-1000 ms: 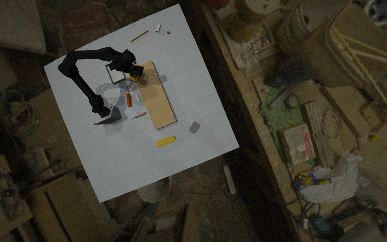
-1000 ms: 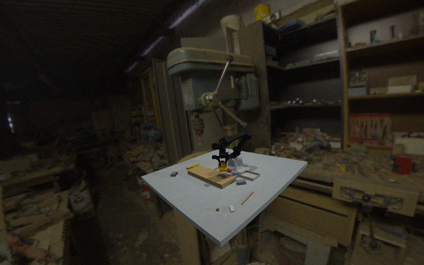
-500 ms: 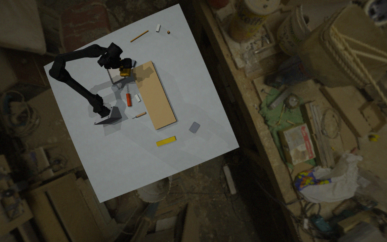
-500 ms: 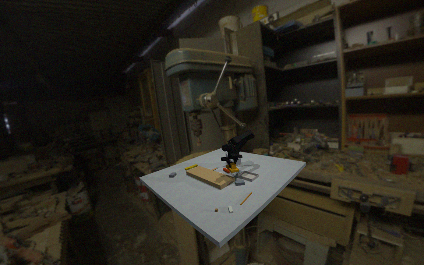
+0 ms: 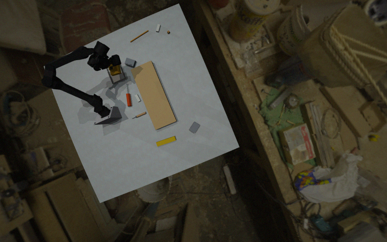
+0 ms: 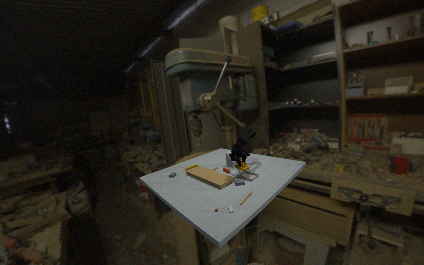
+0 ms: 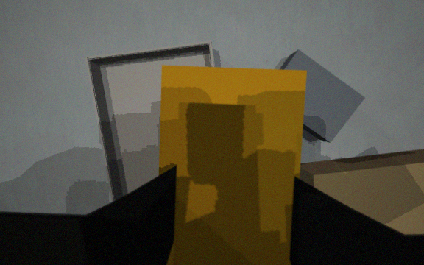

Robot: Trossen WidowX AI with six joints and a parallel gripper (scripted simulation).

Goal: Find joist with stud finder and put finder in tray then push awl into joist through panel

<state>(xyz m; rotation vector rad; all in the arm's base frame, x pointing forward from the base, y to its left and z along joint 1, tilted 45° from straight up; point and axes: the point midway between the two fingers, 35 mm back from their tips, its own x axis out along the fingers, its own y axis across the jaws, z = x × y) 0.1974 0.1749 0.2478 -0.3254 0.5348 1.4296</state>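
My gripper tip is now 12 cm above the tray, 6 cm past it and 1 cm to the right of it. The rest, counted from my gripper tip: pencil (24 cm ahead, 21 cm to the left, 13 cm below); then awl (40 cm to the right, 12 cm below, 2 cm behind); then stud finder (2 cm to the right, 2 cm above).
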